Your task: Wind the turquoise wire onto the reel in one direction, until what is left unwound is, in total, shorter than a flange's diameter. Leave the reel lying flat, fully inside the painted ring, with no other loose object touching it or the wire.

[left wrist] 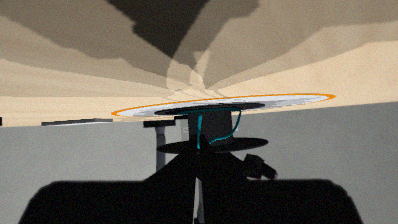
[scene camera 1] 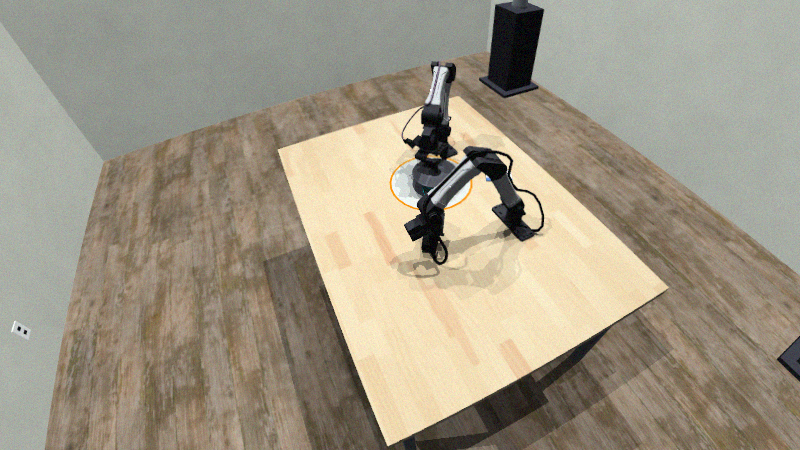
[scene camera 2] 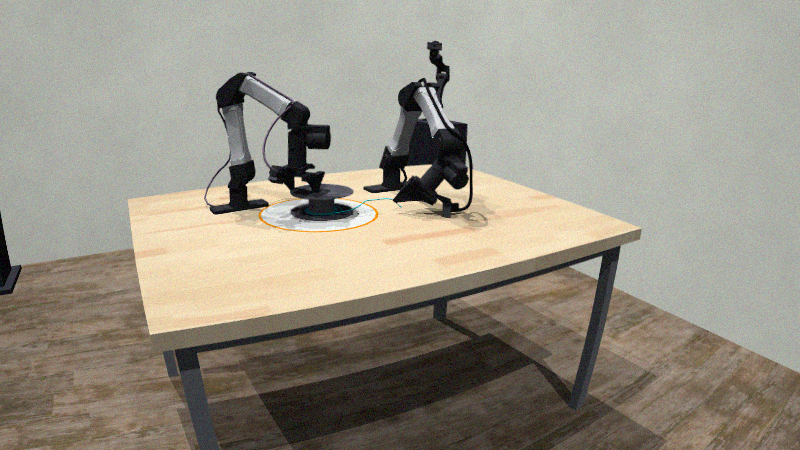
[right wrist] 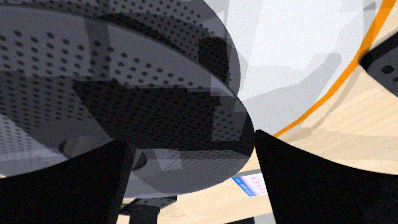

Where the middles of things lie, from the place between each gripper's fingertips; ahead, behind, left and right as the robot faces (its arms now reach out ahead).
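My left gripper [scene camera 2: 393, 201] is 200 mm to the left of the dark reel [scene camera 2: 323, 202] and 110 mm past it.
As for my right hand, the dark reel is 20 mm below it, 40 mm to the left of it and 50 mm ahead of it.
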